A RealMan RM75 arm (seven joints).
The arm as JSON. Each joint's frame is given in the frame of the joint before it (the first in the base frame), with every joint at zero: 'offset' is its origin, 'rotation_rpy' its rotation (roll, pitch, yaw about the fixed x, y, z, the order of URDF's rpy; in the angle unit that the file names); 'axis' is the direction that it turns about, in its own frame. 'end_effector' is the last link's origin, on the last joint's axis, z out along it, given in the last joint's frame.
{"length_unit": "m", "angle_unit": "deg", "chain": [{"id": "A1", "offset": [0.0, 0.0, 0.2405], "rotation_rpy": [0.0, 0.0, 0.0], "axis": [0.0, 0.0, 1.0]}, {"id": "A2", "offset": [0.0, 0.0, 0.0], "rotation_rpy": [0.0, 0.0, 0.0], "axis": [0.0, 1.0, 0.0]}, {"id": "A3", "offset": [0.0, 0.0, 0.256], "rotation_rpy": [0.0, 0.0, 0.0], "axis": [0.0, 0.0, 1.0]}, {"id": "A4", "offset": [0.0, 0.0, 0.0], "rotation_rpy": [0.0, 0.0, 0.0], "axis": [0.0, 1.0, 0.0]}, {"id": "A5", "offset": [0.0, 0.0, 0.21], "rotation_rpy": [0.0, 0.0, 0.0], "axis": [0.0, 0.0, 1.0]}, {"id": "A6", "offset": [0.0, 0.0, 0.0], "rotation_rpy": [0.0, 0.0, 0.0], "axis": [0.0, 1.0, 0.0]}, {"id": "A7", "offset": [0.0, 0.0, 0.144], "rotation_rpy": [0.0, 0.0, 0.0], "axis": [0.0, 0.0, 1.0]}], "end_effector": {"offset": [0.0, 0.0, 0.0], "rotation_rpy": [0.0, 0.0, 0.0]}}
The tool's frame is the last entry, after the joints.
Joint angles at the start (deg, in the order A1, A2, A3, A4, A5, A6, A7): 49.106 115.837 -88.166 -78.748 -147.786 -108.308 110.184
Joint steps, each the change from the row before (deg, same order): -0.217 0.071 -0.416 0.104 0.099 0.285 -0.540; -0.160 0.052 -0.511 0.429 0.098 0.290 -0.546; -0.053 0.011 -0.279 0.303 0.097 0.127 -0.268; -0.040 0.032 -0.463 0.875 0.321 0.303 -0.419; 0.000 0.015 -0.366 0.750 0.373 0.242 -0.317; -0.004 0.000 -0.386 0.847 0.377 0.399 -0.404; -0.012 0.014 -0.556 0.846 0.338 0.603 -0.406; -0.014 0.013 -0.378 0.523 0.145 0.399 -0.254; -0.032 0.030 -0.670 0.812 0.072 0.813 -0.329; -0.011 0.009 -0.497 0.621 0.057 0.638 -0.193; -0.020 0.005 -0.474 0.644 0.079 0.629 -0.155; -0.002 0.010 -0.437 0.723 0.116 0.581 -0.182; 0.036 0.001 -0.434 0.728 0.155 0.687 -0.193; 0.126 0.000 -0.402 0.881 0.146 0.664 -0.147
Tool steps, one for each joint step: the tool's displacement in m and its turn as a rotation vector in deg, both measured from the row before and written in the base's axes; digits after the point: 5 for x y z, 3 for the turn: 0.00106 -0.00084 -0.00181 -0.542 -0.049 0.440; 0.00189 -0.00085 -0.00227 -0.683 -0.223 0.252; 0.00108 -0.00048 -0.00123 -0.408 -0.136 0.066; 0.00239 -0.00082 -0.00279 -0.815 -0.157 -0.166; 0.00176 -0.00074 -0.00233 -0.708 -0.052 -0.178; 0.00202 -0.00045 -0.00250 -0.682 -0.015 -0.117; 0.00196 -0.00035 -0.00304 -0.628 -0.038 0.055; 0.00135 -0.00018 -0.00191 -0.355 -0.082 0.064; 0.00225 0.00011 -0.00315 -0.348 -0.199 0.194; 0.00170 0.00019 -0.00229 -0.196 -0.146 0.117; 0.00184 0.00015 -0.00224 -0.176 -0.133 0.040; 0.00200 0.00004 -0.00224 -0.242 -0.132 -0.041; 0.00169 0.00031 -0.00231 -0.187 -0.050 0.046; 0.00177 0.00048 -0.00230 -0.178 -0.113 -0.062
